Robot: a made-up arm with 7 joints.
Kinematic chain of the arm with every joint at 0, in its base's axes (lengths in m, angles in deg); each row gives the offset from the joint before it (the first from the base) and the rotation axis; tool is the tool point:
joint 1: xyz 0 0 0.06 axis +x
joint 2: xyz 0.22 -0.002 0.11 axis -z
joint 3: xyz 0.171 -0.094 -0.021 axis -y
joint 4: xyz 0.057 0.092 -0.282 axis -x
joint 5: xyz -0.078 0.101 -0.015 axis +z
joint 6: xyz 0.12 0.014 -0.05 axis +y
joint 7: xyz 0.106 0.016 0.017 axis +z
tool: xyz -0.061 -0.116 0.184
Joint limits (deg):
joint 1: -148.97..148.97
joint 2: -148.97..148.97
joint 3: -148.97..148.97
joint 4: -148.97..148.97
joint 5: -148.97..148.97
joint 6: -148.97..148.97
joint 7: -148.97..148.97
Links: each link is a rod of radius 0.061 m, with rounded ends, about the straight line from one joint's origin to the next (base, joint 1, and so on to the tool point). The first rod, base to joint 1, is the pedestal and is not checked.
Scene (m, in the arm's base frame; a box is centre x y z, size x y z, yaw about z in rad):
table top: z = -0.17
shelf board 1: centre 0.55 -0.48 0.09 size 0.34 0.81 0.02 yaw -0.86
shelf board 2: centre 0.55 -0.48 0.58 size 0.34 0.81 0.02 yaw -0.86
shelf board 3: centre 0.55 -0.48 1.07 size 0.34 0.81 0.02 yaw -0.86
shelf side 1: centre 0.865 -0.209 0.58 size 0.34 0.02 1 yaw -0.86
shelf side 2: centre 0.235 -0.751 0.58 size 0.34 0.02 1 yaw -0.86
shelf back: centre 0.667 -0.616 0.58 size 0.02 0.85 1 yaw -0.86
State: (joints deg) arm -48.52 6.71 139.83 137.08 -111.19 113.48 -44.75
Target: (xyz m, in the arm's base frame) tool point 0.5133 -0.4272 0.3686
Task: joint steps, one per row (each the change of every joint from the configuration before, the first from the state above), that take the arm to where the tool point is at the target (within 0.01 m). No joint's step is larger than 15 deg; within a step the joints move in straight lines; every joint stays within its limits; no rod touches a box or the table.
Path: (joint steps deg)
1: 7.88 11.63 0.18 -11.86 -12.59 3.32 9.83
2: 7.88 11.64 0.18 -11.85 -12.60 3.32 9.83
3: 7.88 11.63 0.19 -11.86 -12.59 3.32 9.83

